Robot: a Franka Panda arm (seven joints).
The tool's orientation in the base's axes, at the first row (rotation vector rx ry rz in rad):
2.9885 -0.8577 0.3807
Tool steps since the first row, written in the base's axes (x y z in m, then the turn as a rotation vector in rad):
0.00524 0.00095 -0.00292 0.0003 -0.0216 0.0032
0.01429 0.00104 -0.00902 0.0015 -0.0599 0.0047
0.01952 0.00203 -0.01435 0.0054 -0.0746 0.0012
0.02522 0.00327 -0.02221 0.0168 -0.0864 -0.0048
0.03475 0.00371 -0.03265 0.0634 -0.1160 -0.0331
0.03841 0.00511 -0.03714 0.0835 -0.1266 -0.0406
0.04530 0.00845 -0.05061 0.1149 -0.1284 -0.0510
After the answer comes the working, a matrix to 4 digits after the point.
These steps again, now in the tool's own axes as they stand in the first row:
0.00312 -0.00338 0.00396 0.0123 0.0180 -0.0014
0.00907 -0.00785 0.01195 0.0336 0.0499 0.0003
0.01159 -0.01112 0.01825 0.0436 0.0605 0.0057
0.01378 -0.01470 0.02709 0.0577 0.0649 0.0150
0.01892 -0.01946 0.03938 0.1047 0.0673 0.0554
0.02014 -0.02231 0.04447 0.1250 0.0662 0.0681
0.02090 -0.02798 0.05887 0.1493 0.0519 0.0855

The tool's axes in the first row as the columns of a matrix, in the base's axes (rounded; the answer above uses it unrounded):
0.8205 -0.5236 0.2294
-0.5214 -0.8500 -0.0754
0.2344 -0.0578 -0.9704

